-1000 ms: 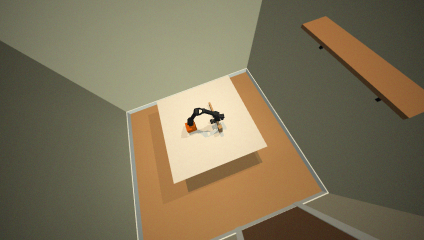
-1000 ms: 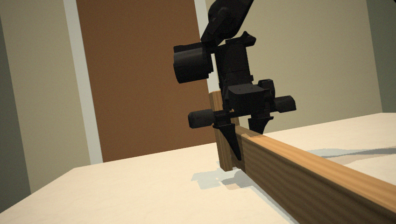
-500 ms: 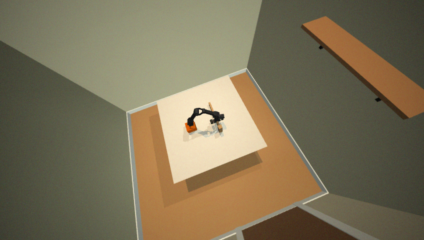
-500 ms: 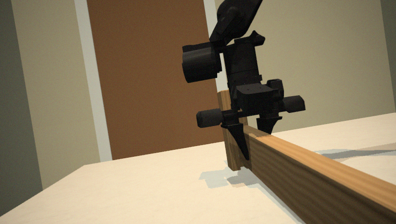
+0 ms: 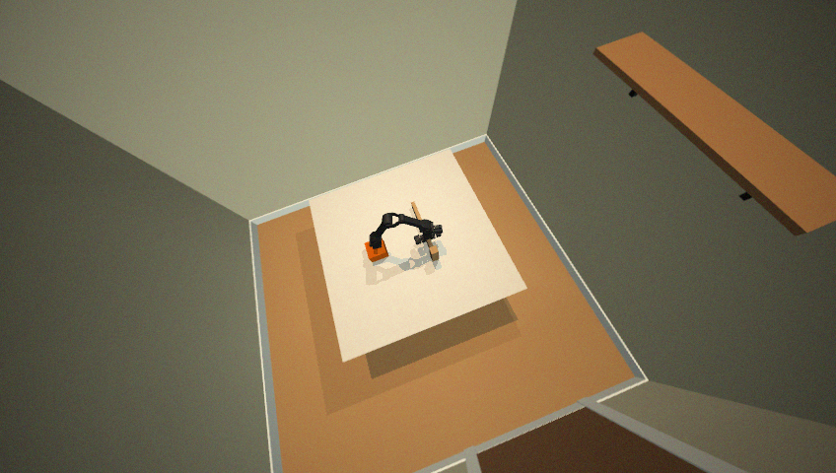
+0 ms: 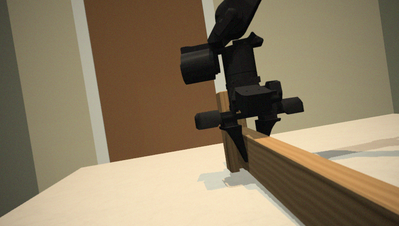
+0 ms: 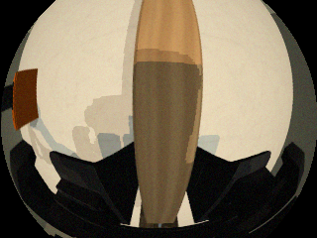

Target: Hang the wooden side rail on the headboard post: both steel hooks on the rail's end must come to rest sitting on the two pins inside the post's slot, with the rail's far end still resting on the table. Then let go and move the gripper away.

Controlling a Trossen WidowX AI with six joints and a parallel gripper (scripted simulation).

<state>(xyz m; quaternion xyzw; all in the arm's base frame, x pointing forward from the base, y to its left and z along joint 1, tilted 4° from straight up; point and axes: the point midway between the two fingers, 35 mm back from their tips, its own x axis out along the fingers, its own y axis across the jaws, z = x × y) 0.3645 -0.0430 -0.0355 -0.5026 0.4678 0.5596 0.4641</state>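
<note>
Now: gripper tip 120 mm to the left of the wooden headboard post, 40 mm below it and 20 mm short of it.
</note>
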